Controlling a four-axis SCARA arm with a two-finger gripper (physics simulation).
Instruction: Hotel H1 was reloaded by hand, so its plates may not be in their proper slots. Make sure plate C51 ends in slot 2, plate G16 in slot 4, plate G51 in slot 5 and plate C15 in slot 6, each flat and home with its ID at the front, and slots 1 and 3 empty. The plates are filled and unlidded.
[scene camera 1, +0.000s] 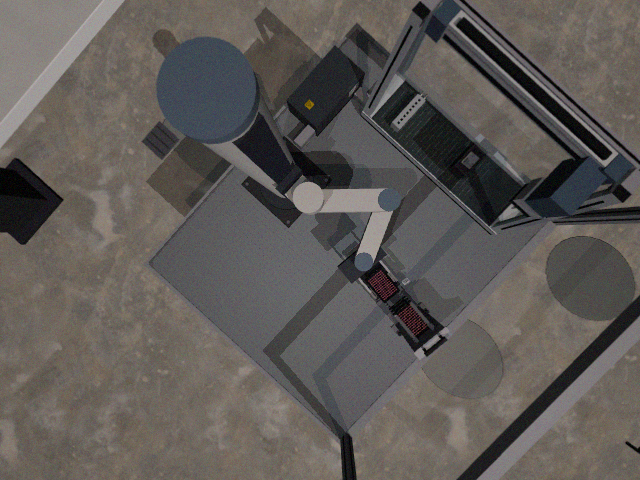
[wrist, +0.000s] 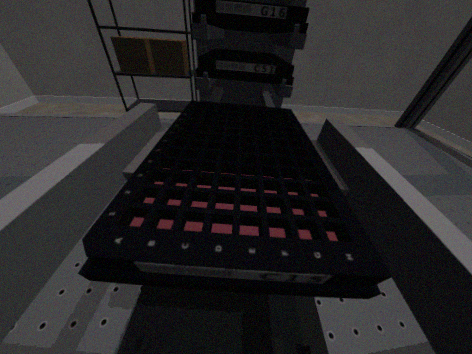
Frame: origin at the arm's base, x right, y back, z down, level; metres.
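Where they show: gripper, fingertip midpoint: (scene camera 1: 386, 289) (wrist: 240, 126).
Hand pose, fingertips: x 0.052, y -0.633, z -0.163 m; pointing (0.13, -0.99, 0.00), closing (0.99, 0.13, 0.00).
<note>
After its pixels a point has its place.
My gripper (scene camera 1: 382, 284) @[x 0.052, y -0.633, z -0.163 m] (wrist: 240, 126) @[x 0.052, y -0.633, z -0.163 m] is shut on plate C15 (scene camera 1: 378, 290) @[x 0.077, y -0.613, z -0.162 m] (wrist: 225, 247) @[x 0.040, y -0.555, z -0.164 m], a black well plate with red wells. The plate looks level, clear in front of the hotel, its dim ID strip facing the wrist camera. Hotel H1 (scene camera 1: 443, 332) @[x 0.025, y -0.841, z -0.322 m] (wrist: 299, 39) @[x 0.099, y -0.688, z -0.208 m] stands beyond it near the table's edge. In the wrist view, plate G16 (wrist: 250, 11) @[x 0.061, y -0.698, z -0.221 m] sits in the hotel above plate C51 (wrist: 246, 67) @[x 0.062, y -0.698, z -0.186 m], both with IDs at the front. A red-welled plate (scene camera 1: 412, 318) @[x 0.065, y -0.755, z -0.255 m] shows at the hotel's top in the scene view; its ID is unreadable there. Plate G51 cannot be identified; slot numbers cannot be read.
A small white tag (scene camera 1: 405, 281) @[x -0.033, y -0.716, z -0.013 m] lies on the table (scene camera 1: 232, 258) @[x 0.433, y -0.051, z -0.013 m] beside the held plate. A dark box with a yellow sticker (scene camera 1: 309, 104) @[x -0.301, y 0.120, z -0.129 m] stands near the arm's column. A framed enclosure (scene camera 1: 429, 173) @[x -0.450, y -0.452, z -0.061 m] with a dark floor stands at the upper right.
</note>
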